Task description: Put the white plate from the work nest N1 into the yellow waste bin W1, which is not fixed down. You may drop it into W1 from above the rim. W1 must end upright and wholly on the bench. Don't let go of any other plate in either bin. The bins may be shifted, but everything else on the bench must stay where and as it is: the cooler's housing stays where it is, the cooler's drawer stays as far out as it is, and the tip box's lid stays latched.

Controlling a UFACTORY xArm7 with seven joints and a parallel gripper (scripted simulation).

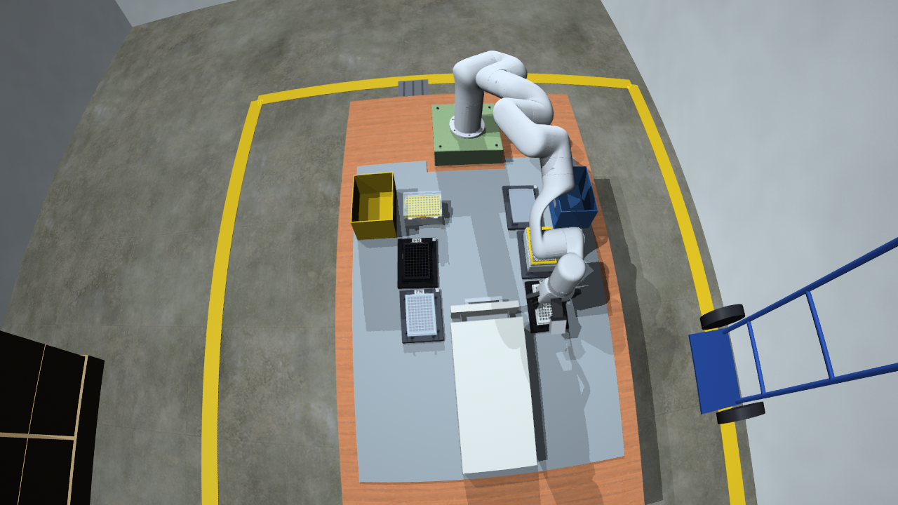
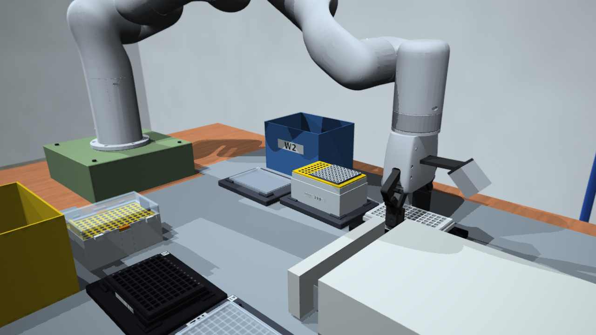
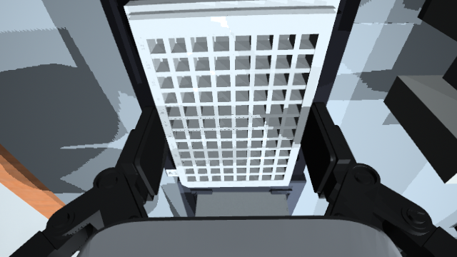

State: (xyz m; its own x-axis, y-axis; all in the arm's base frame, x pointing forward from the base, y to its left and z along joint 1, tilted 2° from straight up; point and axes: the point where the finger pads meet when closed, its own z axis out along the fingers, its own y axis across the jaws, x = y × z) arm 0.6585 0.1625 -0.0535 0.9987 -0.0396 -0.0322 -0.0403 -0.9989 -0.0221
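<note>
The black nest N1 lies 4 cm below my hand. Also, from my hand: tip box 18 cm behind, 1 cm above; then white plate 1 cm below; then drawer 20 cm to the right, 12 cm ahead, 2 cm below.
</note>
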